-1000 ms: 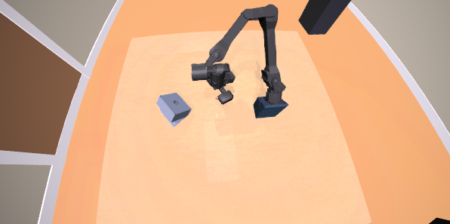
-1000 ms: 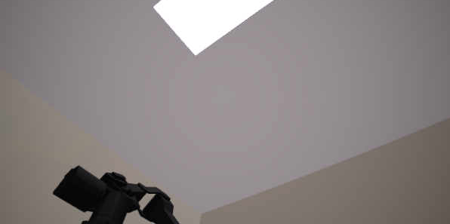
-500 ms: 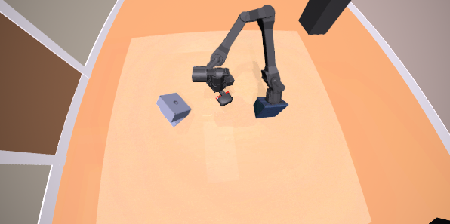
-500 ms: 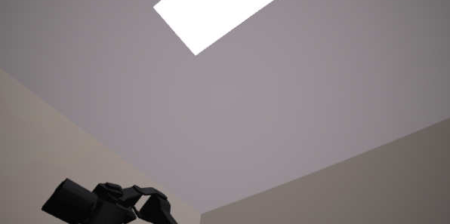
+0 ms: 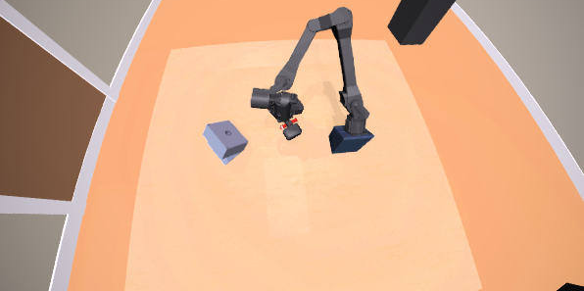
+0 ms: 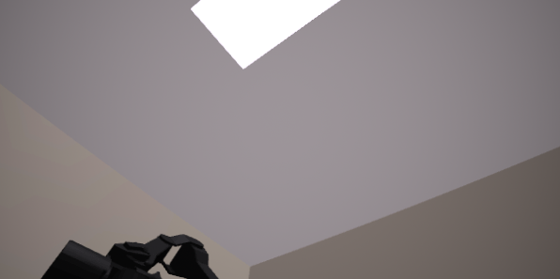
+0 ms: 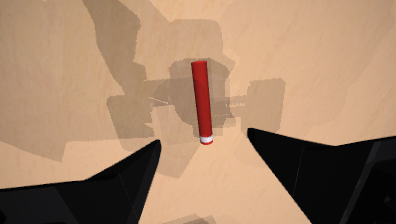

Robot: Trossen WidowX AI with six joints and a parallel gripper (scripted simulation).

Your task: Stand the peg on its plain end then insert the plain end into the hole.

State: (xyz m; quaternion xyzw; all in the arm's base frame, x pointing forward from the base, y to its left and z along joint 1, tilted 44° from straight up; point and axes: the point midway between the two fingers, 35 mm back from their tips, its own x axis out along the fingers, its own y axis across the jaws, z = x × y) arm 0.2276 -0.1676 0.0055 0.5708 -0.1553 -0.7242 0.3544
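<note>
The red peg is 10 mm below my gripper tip and 10 mm behind it. Round my gripper tip: grey-blue sloped panel (230 mm ahead, 40 mm above, 30 mm to the left).
</note>
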